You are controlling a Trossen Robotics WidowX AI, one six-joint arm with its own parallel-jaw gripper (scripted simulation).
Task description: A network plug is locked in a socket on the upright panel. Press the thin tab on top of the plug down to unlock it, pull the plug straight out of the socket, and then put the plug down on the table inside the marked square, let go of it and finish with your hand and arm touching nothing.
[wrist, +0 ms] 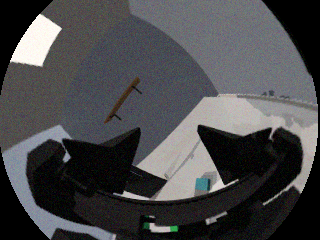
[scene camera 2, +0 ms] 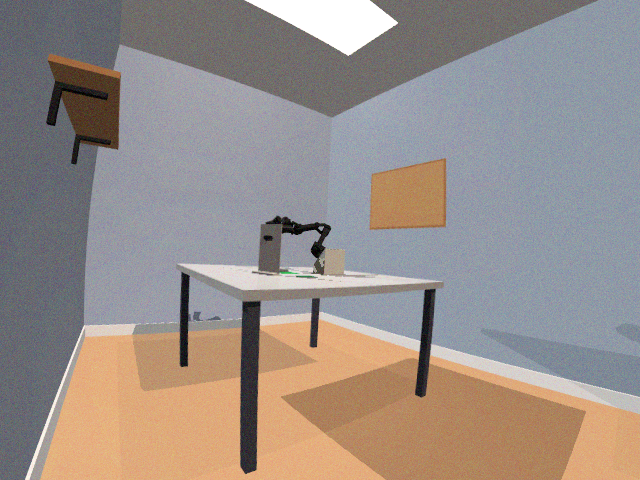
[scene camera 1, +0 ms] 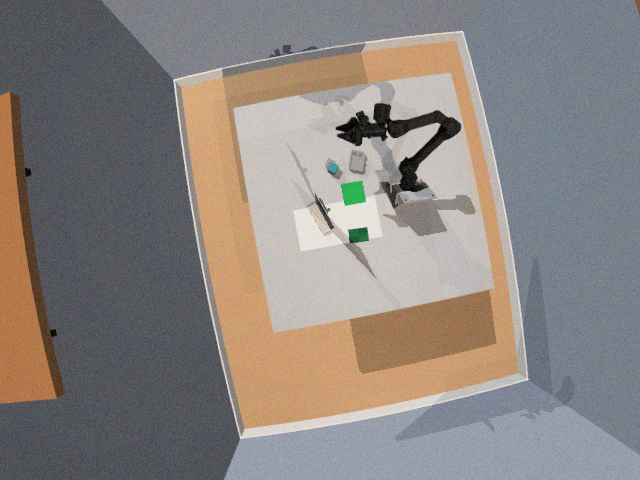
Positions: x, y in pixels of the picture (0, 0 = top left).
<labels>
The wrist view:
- my gripper: 169, 129
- upright grey panel: 142, 183
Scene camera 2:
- upright grey panel: 270, 240
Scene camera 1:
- my gripper: 336, 131
</labels>
